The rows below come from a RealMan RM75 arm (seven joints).
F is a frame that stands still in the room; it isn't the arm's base.
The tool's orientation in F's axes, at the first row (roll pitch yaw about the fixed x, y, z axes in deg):
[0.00 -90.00 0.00]
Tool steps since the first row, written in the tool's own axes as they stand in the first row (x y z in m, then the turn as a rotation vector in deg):
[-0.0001 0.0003 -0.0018 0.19 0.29 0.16]
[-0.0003 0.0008 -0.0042 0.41 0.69 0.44]
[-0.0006 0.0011 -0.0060 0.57 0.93 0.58]
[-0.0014 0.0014 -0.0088 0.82 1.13 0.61]
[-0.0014 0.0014 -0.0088 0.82 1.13 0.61]
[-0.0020 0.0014 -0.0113 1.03 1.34 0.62]
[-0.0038 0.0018 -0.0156 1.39 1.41 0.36]
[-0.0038 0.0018 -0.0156 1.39 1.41 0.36]
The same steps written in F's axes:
[0.0018 0.0003 -0.0001 -0.16 0.29 0.19]
[0.0042 0.0008 -0.0003 -0.44 0.69 0.41]
[0.0060 0.0011 -0.0006 -0.58 0.93 0.57]
[0.0088 0.0014 -0.0014 -0.61 1.13 0.82]
[0.0088 0.0014 -0.0014 -0.61 1.13 0.82]
[0.0113 0.0014 -0.0020 -0.62 1.34 1.03]
[0.0156 0.0018 -0.0038 -0.36 1.41 1.39]
[0.0156 0.0018 -0.0038 -0.36 1.41 1.39]

